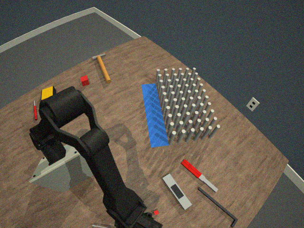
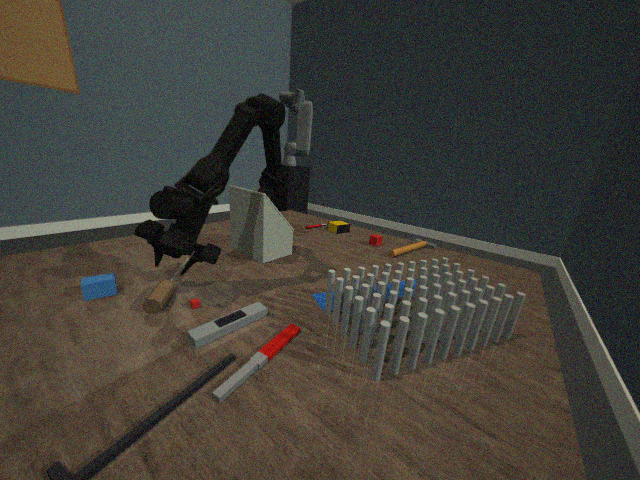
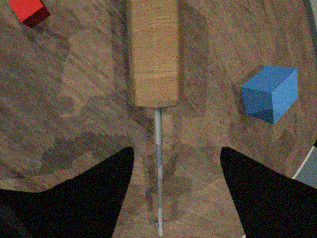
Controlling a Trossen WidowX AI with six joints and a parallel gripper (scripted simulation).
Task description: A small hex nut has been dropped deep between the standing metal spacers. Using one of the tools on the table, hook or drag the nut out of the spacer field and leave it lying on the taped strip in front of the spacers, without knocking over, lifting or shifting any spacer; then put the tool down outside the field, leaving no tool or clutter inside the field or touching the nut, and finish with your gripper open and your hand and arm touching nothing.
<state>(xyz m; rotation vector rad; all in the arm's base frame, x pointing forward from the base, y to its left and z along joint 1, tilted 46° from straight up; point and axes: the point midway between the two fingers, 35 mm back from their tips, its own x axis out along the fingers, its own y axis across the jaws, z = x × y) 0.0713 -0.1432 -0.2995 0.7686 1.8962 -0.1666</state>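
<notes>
The thin metal rod lies 30 mm below my gripper tip, 20 mm to the left of it and 20 mm behind it. Round my gripper tip: small red cube: 130 mm ahead, 40 mm below; then blue block: 130 mm to the right, 70 mm behind, 30 mm below; then grey bar: 240 mm ahead, 30 mm below, 20 mm to the left.
</notes>
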